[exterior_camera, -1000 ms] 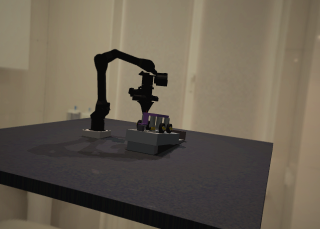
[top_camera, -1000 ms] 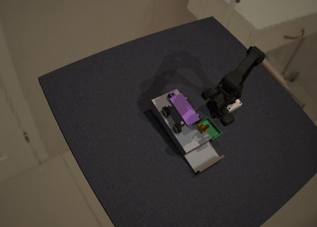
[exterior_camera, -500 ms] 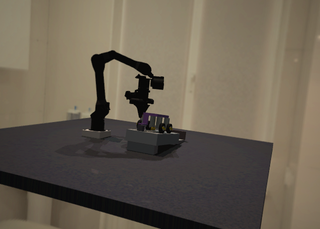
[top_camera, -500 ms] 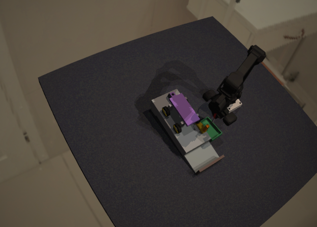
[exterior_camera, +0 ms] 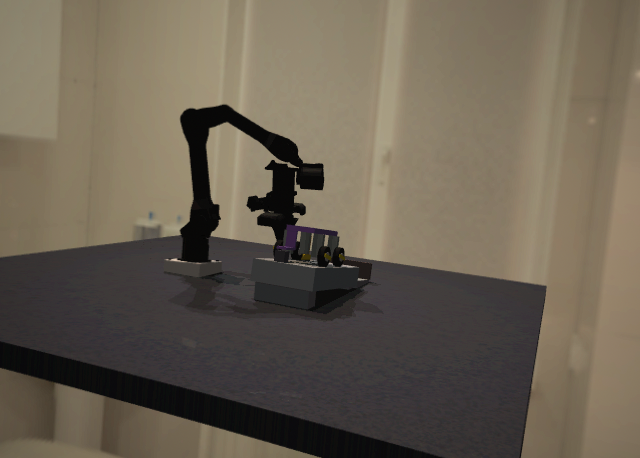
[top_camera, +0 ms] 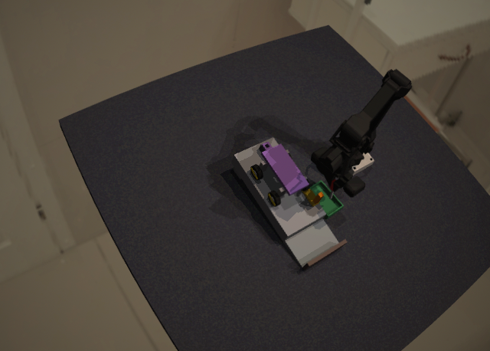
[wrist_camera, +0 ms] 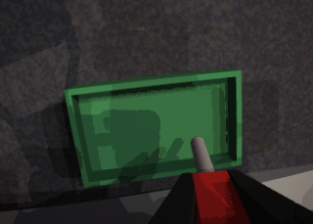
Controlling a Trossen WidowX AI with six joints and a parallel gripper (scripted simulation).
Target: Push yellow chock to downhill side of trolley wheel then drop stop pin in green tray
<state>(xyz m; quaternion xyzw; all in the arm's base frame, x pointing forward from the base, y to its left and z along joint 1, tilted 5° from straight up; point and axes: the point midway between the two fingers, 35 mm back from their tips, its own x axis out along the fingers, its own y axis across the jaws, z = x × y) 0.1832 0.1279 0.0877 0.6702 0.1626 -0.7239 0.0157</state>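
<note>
Now: the green tray 1 cm to the right of my gripper tip and 10 cm below it. Also, from my gripper tip: grey ramp (15 cm ahead, 8 cm to the right, 4 cm below); red-headed stop pin (right at my gripper tip); yellow chock (7 cm ahead).
</note>
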